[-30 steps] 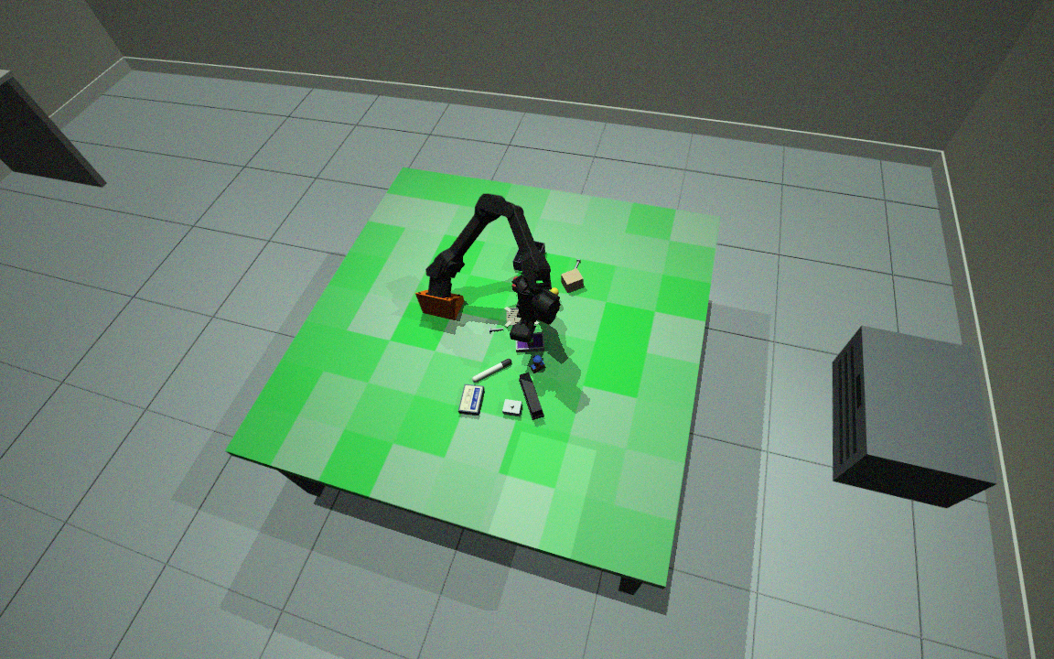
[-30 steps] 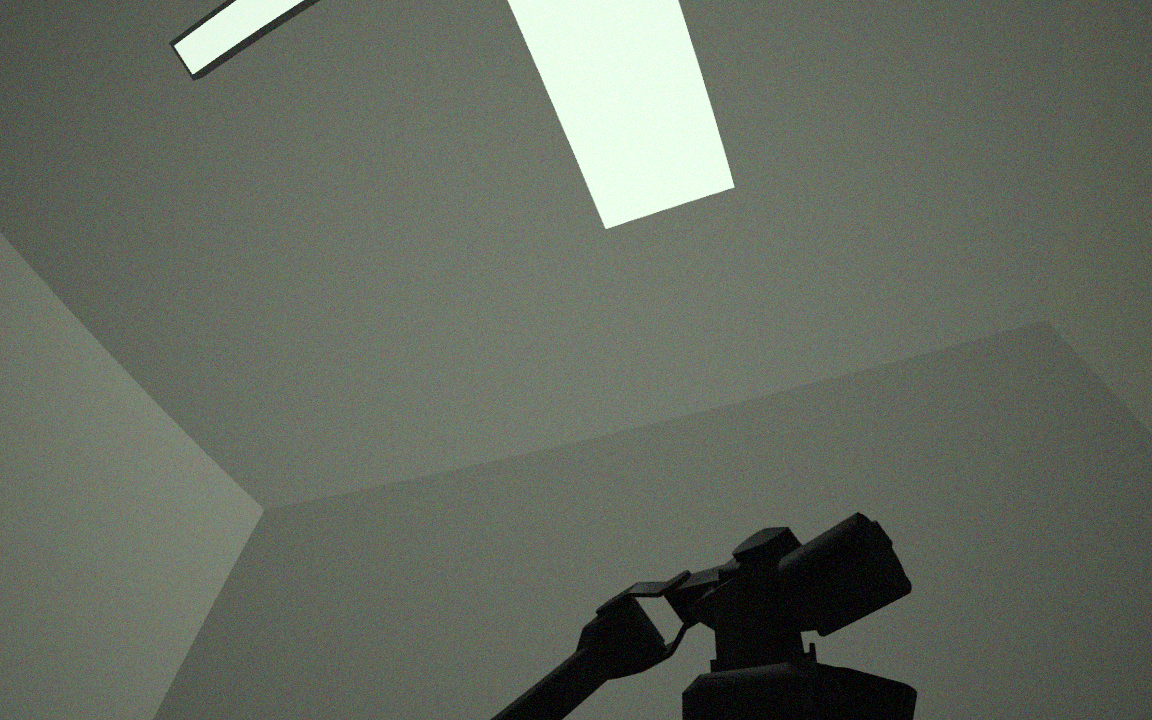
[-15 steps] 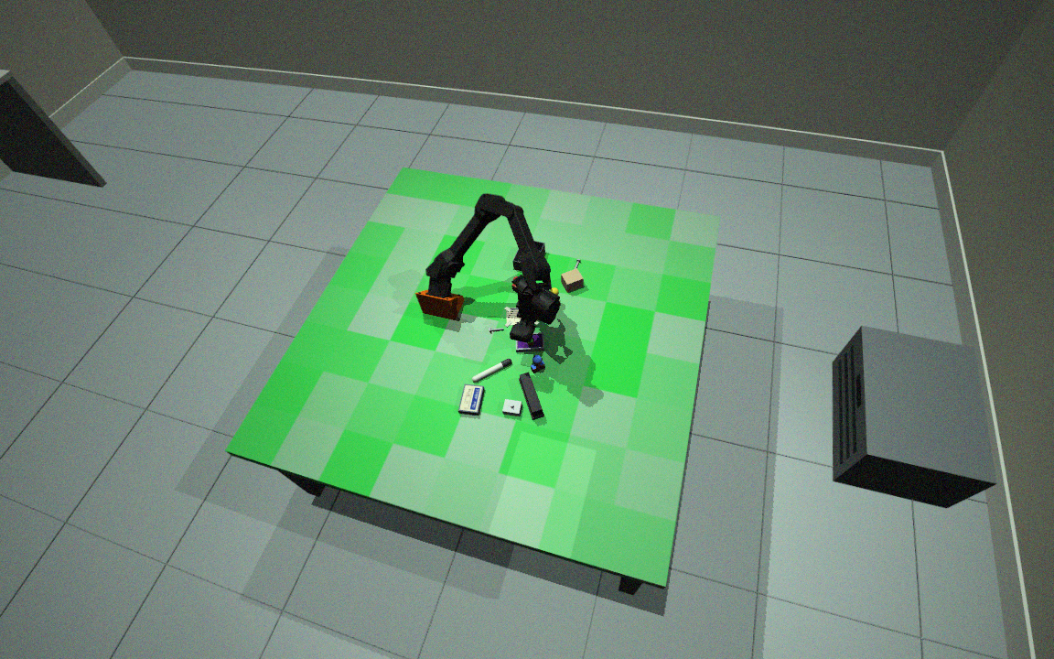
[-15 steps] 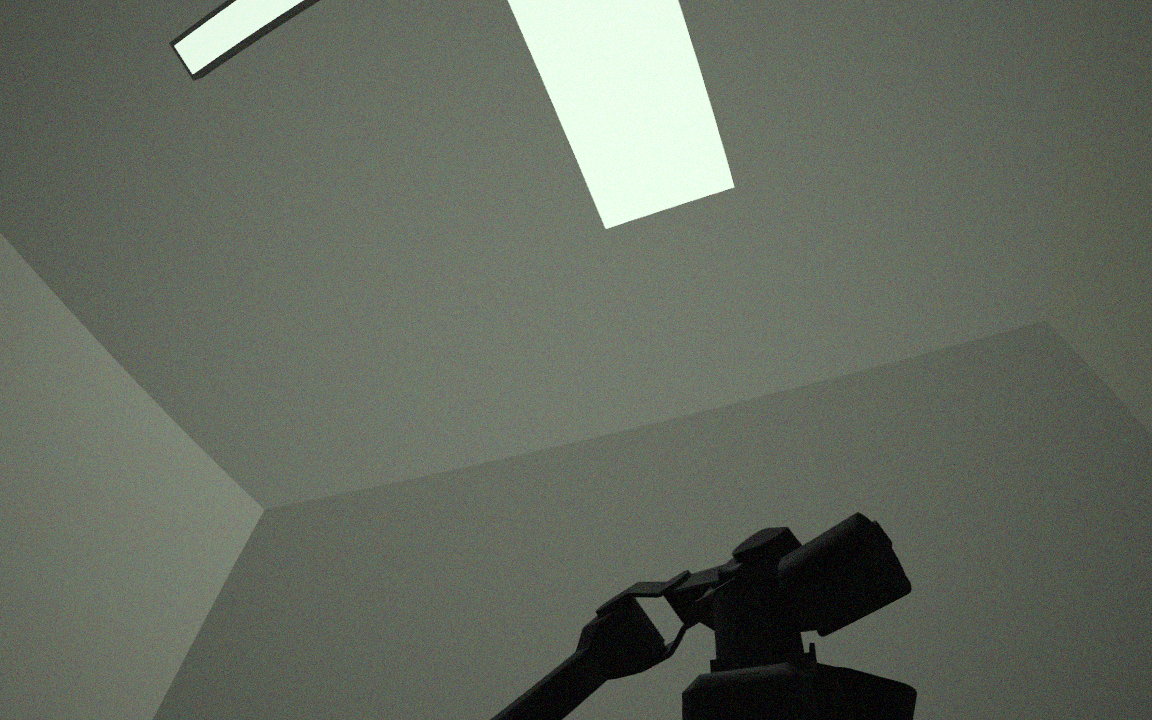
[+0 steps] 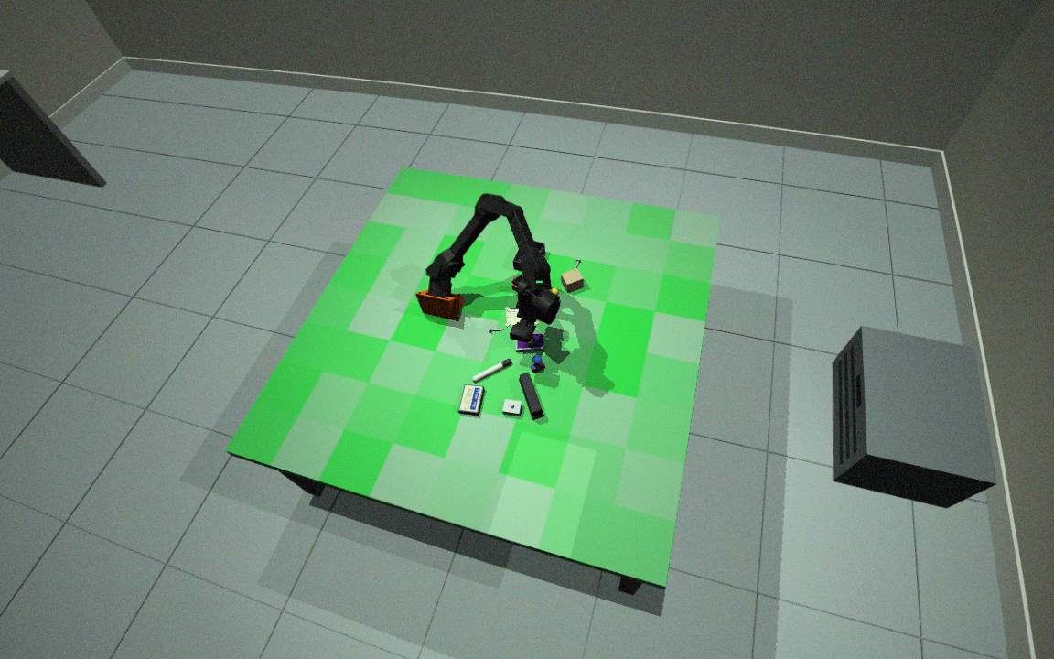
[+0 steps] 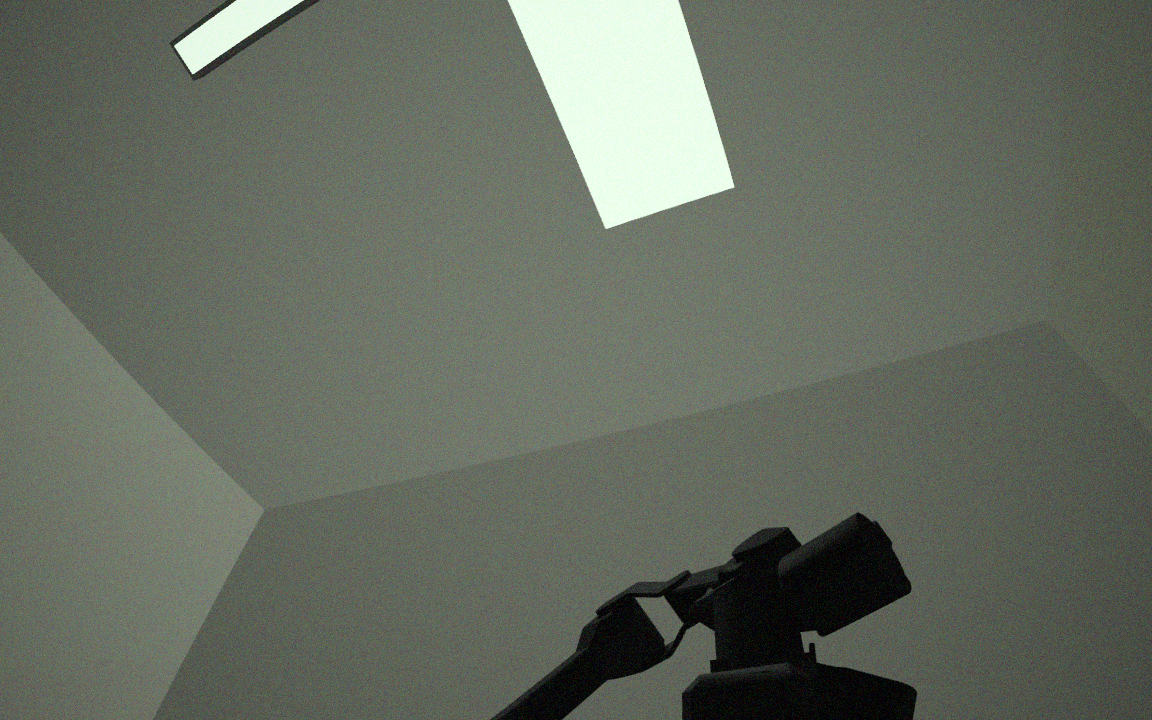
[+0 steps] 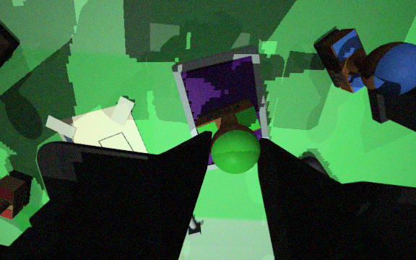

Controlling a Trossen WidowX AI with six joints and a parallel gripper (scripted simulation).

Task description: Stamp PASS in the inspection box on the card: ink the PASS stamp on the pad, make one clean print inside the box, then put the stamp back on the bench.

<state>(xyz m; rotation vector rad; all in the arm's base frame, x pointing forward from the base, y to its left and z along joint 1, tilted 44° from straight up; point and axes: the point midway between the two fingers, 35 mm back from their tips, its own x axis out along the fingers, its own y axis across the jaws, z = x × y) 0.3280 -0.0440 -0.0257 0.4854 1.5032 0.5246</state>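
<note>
Right now the green-knobbed stamp is 2 cm below my gripper tip. The rest, counted from my gripper tip: cream card 6 cm behind, 10 cm to the left, 6 cm below; purple ink pad 5 cm below; blue-knobbed stamp 5 cm ahead, 8 cm to the right, 4 cm below.
</note>
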